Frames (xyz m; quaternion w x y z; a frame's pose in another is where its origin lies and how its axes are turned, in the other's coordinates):
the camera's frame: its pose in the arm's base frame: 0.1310 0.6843 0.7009 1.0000 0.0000 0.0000 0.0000
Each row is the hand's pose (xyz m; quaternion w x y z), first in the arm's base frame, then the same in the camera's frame.
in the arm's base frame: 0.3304 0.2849 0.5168 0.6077 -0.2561 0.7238 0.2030
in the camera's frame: 0.1994 -0.3994 -0.1841 0.6077 -0.2561 0.7238 0.2030
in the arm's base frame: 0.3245 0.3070 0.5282 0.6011 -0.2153 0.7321 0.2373
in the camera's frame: 0.1935 -0.3773 -0.1727 0.6011 -0.2153 0.7321 0.2373
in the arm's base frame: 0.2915 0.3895 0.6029 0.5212 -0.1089 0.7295 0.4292
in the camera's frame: 0.1605 -0.2948 -0.0980 0.5212 -0.1089 0.7295 0.4292
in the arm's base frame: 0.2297 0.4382 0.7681 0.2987 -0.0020 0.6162 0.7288
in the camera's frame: 0.0987 -0.2461 0.0672 0.2987 -0.0020 0.6162 0.7288
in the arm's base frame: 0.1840 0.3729 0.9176 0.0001 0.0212 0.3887 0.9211
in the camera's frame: 0.0530 -0.3114 0.2167 0.0001 0.0212 0.3887 0.9211
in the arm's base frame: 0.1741 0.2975 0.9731 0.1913 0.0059 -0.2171 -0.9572
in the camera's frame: 0.0431 -0.3868 0.2722 0.1913 0.0059 -0.2171 -0.9572
